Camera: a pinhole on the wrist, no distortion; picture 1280 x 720 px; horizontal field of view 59.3 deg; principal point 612.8 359.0 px. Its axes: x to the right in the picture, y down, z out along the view. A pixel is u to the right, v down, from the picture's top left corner.
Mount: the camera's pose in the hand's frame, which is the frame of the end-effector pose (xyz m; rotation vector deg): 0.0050 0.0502 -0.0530 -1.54 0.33 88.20
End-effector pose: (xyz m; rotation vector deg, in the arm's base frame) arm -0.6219 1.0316 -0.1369 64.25 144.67 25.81
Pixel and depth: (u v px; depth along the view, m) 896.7 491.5 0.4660
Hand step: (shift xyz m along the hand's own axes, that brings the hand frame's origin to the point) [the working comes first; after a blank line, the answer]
In the camera's frame: 0.1177 0.0549 0.4660

-0.0523 0.1793 0.4097
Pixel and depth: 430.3 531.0 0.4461
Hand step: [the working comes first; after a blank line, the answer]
In the camera's frame: -0.0724 0.0682 0.4461

-0.0714 -0.0106 0.3935
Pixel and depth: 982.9 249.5 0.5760
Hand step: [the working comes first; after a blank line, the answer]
In the camera's frame: 0.1896 -0.0561 0.5760

0.0594 0.2501 0.5197
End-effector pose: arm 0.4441 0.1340 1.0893 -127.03 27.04 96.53
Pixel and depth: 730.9 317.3 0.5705
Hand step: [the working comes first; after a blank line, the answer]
In the camera's frame: 0.0599 -0.0212 0.5705

0.0205 0.1214 0.5164
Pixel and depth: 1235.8 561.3 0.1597
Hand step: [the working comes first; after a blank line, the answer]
In the camera's frame: 0.0885 0.0287 0.1597

-0.0230 0.1429 0.1044
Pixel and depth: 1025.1 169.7 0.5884
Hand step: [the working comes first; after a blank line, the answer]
In the camera's frame: 0.2158 -0.0991 0.5884

0.1030 0.2751 0.5321
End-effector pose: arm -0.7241 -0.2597 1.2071 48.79 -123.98 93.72
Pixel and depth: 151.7 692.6 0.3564
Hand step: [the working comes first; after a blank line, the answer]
In the camera's frame: -0.1462 0.1057 0.3564

-0.1100 -0.0851 0.3048
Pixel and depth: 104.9 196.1 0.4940
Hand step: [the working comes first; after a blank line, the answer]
In the camera's frame: -0.2232 -0.0716 0.4940

0.0630 -0.1646 0.4464
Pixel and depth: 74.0 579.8 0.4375
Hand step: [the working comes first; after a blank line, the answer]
In the camera's frame: -0.2097 0.0859 0.4375

-0.0932 -0.1474 0.3875
